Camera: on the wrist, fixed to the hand. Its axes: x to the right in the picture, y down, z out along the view.
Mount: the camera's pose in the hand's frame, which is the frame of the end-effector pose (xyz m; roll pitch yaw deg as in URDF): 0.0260 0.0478 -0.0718 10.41 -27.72 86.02
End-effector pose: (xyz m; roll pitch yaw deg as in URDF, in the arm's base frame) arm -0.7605 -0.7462 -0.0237 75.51 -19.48 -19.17
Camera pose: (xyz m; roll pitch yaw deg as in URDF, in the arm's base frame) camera -0.7195 -0.6742 0.0117 -119.53 -69.44 -158.40
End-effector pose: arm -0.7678 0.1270 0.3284 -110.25 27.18 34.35
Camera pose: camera -0.7089 0.0656 0.2987 82.38 65.27 -163.86
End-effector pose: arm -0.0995 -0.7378 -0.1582 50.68 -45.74 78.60
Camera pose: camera -0.1788 -0.6971 -0.1455 -69.72 -46.59 -118.30
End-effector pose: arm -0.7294 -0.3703 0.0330 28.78 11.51 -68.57
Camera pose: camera -0.6518 -0.3587 -0.0113 33.35 -53.50 -0.94
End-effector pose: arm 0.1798 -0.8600 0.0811 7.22 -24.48 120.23
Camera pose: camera 0.1055 -0.8446 0.0325 -18.54 -33.12 -137.27
